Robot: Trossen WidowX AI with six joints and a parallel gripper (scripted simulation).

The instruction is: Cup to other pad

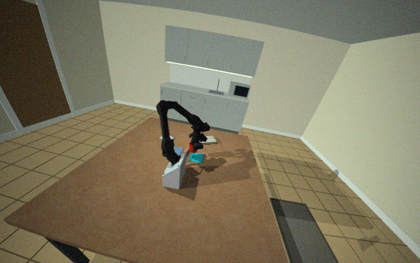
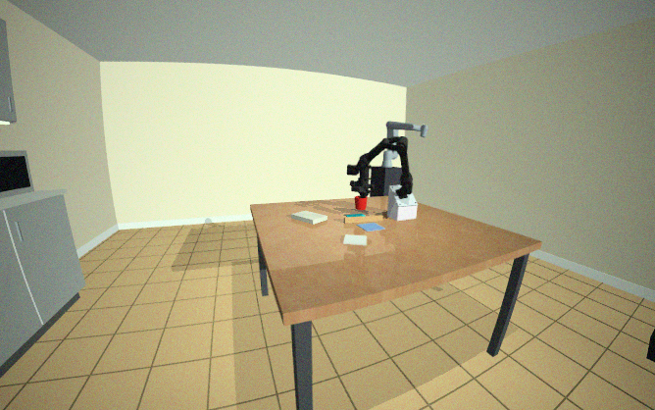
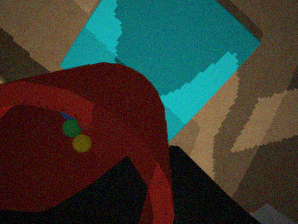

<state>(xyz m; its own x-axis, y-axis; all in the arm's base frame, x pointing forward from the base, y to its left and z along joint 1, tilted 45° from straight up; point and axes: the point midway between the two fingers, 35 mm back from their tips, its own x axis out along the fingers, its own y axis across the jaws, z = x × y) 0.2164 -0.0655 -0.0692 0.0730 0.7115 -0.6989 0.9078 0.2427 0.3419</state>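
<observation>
The teal pad lies 2 cm ahead of my gripper tip, 2 cm to the right of it and 10 cm below it. The rest, counted from my gripper tip: red cup 3 cm ahead, 1 cm to the left; then wooden bar 4 cm ahead, 7 cm to the left, 9 cm below; then blue pad 6 cm ahead, 17 cm to the left, 10 cm below.
</observation>
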